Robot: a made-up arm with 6 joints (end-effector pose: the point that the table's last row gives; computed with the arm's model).
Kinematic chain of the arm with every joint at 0, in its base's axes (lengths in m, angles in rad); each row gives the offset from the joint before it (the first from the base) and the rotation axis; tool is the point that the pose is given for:
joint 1: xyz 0 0 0.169 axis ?
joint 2: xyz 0 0 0 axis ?
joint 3: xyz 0 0 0.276 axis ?
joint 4: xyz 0 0 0 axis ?
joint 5: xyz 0.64 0 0 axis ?
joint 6: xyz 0 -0.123 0 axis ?
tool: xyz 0 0 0
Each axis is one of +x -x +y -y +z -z.
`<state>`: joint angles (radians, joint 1 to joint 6).
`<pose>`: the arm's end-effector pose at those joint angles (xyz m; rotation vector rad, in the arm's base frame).
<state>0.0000 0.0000 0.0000 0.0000 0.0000 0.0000</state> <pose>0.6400 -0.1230 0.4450 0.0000 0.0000 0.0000</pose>
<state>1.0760 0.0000 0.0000 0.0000 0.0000 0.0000</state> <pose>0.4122 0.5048 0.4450 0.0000 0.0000 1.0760</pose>
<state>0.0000 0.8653 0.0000 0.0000 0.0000 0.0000</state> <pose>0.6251 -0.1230 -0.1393 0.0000 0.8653 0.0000</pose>
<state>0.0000 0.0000 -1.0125 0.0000 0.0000 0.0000</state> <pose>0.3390 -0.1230 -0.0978 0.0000 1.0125 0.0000</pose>
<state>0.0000 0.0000 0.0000 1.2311 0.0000 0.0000</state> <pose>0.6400 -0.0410 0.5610 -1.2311 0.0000 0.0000</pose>
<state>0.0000 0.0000 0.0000 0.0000 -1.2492 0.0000</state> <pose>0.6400 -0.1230 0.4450 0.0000 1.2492 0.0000</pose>
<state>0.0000 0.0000 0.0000 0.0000 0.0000 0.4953</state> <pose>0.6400 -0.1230 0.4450 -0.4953 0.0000 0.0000</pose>
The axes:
joint 1: +z
joint 2: +y
joint 3: -y
joint 4: -x
joint 5: -y
joint 6: -x

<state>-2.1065 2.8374 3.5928 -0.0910 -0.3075 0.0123</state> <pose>-0.3893 -0.4158 0.3363 -0.4266 -0.3353 -2.0208</pose>
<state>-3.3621 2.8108 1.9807 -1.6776 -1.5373 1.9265</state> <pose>-0.4237 0.0815 -0.6469 0.2812 -0.4822 -1.8401</pose>
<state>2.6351 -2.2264 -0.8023 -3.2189 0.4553 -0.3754</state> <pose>0.0582 -0.1725 0.6353 -0.2505 -2.1101 0.1665</pose>
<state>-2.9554 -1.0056 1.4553 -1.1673 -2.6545 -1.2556</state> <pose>0.6389 0.1695 0.8075 0.6777 -0.2476 -2.4595</pose>
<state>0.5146 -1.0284 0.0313 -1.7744 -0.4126 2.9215</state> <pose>0.1459 0.1111 0.8108 -0.8564 -1.4916 0.0552</pose>
